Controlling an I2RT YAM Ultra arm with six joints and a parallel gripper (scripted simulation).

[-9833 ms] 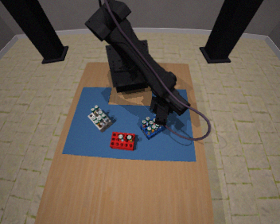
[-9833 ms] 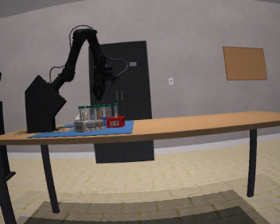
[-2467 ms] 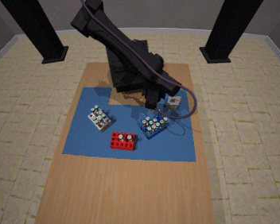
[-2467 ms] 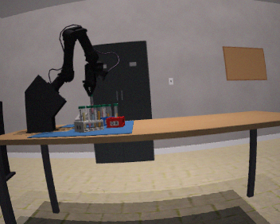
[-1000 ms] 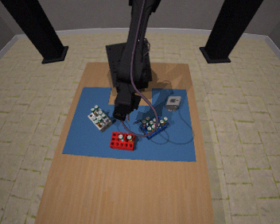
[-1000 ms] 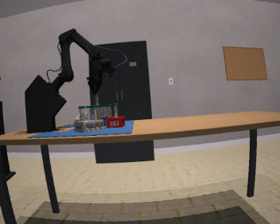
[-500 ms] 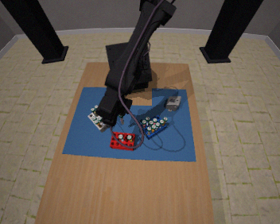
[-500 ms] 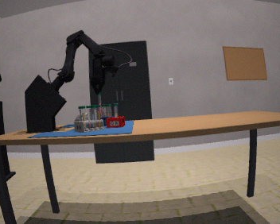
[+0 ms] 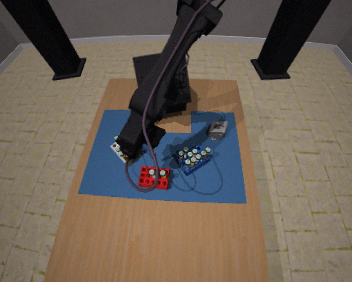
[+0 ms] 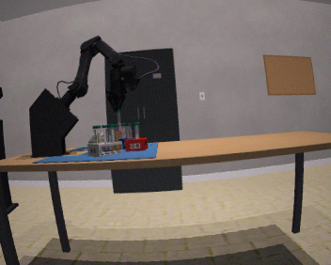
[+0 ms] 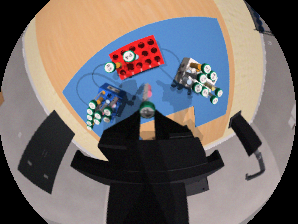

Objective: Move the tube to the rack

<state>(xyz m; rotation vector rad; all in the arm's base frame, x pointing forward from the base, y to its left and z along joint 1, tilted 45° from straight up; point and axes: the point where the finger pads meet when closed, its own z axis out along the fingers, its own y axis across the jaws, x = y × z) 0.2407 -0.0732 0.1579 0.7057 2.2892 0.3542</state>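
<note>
The white-capped tube is 6 cm below my hand and 1 cm ahead of it. From my hand the other things lie so: white rack RB: 17 cm below, 16 cm to the right, 7 cm behind; blue rack RA: 17 cm below, 16 cm to the left, 2 cm ahead; red rack QR: 17 cm below, 8 cm ahead, 2 cm to the right.
</note>
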